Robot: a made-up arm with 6 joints.
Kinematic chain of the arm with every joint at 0, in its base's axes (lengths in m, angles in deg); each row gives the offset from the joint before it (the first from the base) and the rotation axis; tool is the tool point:
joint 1: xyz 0 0 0.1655 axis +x
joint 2: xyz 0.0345 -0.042 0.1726 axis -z
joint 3: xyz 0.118 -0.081 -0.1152 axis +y
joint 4: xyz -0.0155 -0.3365 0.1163 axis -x
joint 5: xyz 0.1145 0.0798 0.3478 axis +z
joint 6: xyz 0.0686 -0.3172 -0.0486 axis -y
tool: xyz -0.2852 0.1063 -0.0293
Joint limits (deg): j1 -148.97..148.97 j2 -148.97..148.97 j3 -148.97..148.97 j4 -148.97..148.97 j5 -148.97..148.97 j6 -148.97..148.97
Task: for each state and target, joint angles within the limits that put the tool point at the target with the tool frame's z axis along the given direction. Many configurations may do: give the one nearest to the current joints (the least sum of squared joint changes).
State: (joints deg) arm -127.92 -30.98 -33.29 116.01 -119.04 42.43
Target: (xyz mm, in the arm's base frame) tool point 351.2 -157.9 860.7 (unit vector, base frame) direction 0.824 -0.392 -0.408
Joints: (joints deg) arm -79.07 7.91 -53.16 148.97 -136.80 7.30
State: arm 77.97 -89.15 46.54 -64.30 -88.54 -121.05
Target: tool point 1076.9 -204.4 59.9 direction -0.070 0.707 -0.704
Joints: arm 87.63 -68.56 67.88 -70.71 -63.99 -96.91
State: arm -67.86 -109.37 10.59 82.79 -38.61 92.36
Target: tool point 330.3 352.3 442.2 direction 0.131 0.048 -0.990
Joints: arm -22.14 -141.06 -30.65 75.72 -66.27 127.27
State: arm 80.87 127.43 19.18 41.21 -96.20 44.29
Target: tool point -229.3 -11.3 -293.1 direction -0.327 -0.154 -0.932
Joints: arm 117.87 119.43 47.27 -2.76 -135.26 10.83
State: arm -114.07 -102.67 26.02 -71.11 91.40 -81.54
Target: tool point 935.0 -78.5 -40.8 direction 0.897 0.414 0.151
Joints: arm -109.62 -76.83 7.57 -100.13 103.12 -30.02
